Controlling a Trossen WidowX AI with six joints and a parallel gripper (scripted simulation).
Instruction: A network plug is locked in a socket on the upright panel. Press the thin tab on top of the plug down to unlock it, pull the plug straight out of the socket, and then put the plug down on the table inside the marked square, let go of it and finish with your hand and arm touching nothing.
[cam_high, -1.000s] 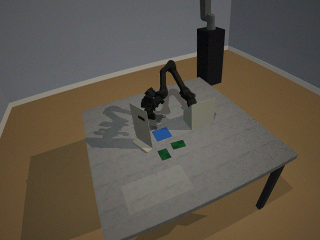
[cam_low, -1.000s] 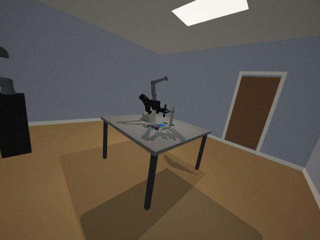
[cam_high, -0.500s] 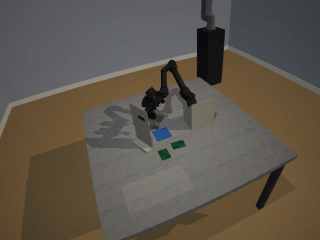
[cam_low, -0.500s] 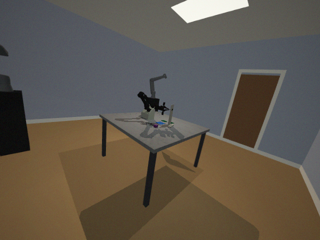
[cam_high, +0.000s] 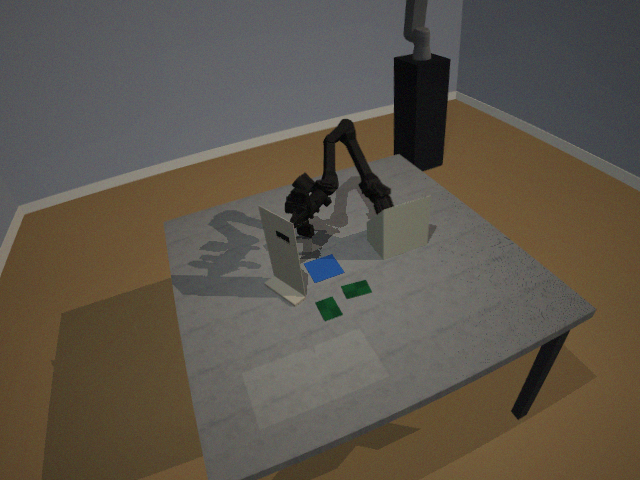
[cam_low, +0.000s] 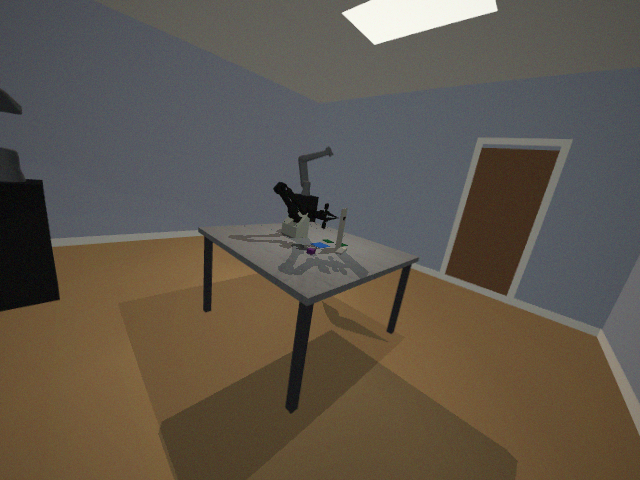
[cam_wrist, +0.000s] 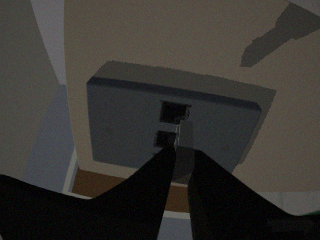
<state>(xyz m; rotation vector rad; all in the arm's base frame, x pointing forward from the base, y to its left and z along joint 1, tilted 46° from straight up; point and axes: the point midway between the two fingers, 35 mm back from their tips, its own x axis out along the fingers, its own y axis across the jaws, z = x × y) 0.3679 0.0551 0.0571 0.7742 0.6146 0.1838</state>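
Right now the blue marked square is 250 mm below my gripper tip, 110 mm behind it and 10 mm to the right of it. Round my gripper tip: purple object: 230 mm to the right, 230 mm below; upright panel: 100 mm below, 50 mm ahead, 30 mm to the left; grey network plug: 10 mm ahead.
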